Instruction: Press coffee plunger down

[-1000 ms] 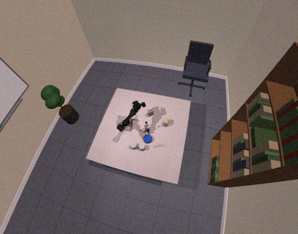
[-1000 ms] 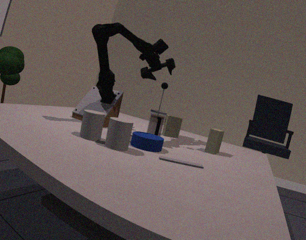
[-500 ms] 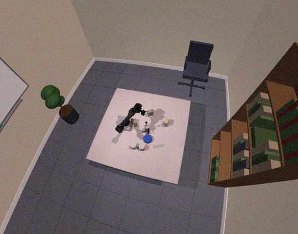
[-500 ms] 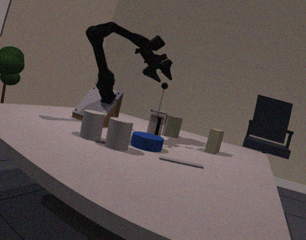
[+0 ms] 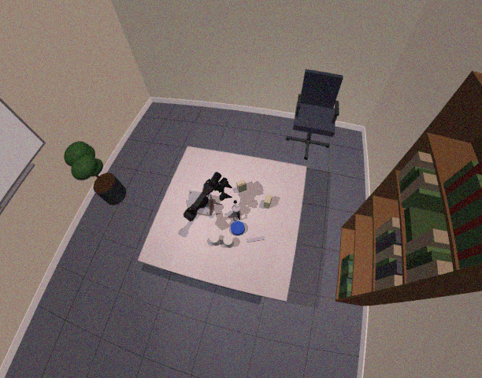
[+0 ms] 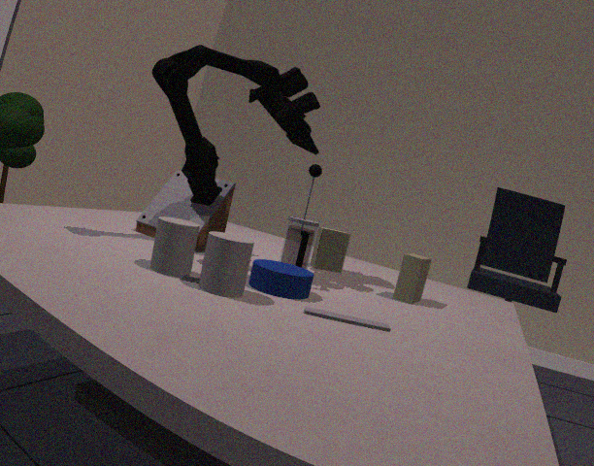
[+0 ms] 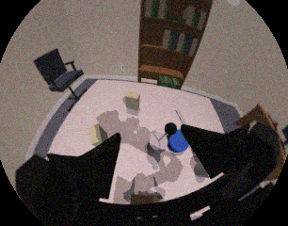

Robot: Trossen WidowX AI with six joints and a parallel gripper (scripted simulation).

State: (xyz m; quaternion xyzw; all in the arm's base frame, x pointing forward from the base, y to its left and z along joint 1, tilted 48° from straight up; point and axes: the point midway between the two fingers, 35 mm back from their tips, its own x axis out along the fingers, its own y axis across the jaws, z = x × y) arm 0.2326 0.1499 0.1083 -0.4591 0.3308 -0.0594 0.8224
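Right now my gripper tip is 4 cm short of the coffee press, 7 cm to the left of it and 18 cm above it. Round my gripper tip: blue disc 7 cm ahead, 19 cm to the right, 28 cm below.
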